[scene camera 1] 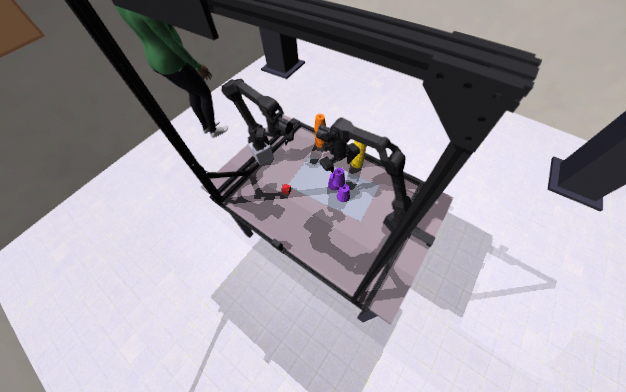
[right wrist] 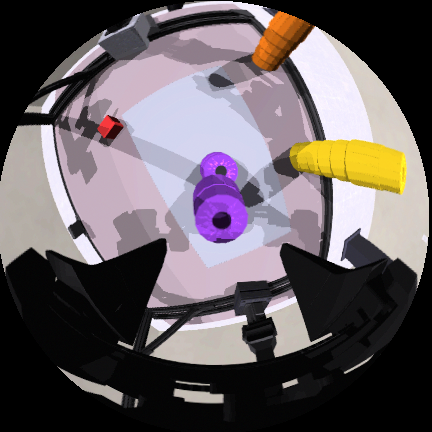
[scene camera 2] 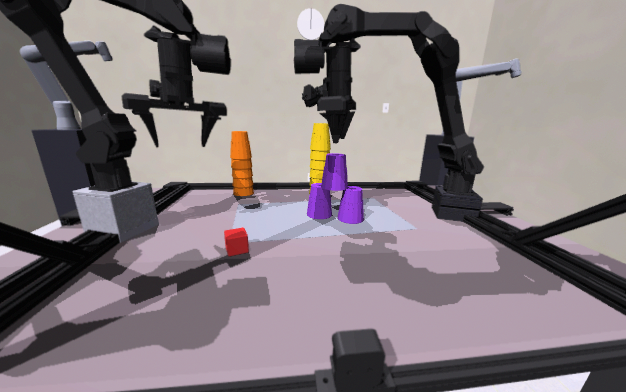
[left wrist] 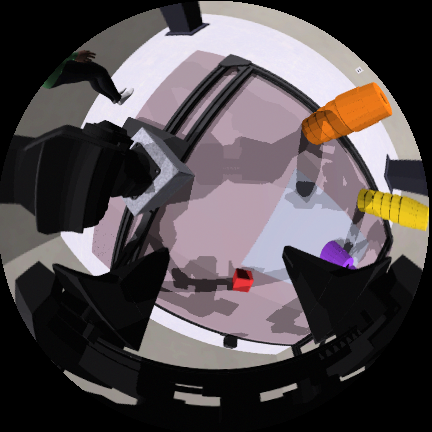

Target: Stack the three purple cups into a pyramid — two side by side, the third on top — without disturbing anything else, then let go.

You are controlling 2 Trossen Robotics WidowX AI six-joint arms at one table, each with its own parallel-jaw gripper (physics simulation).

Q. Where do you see a purple cup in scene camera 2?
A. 334, 178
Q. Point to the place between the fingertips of the left gripper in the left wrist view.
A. At 227, 253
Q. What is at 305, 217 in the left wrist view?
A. A mat.
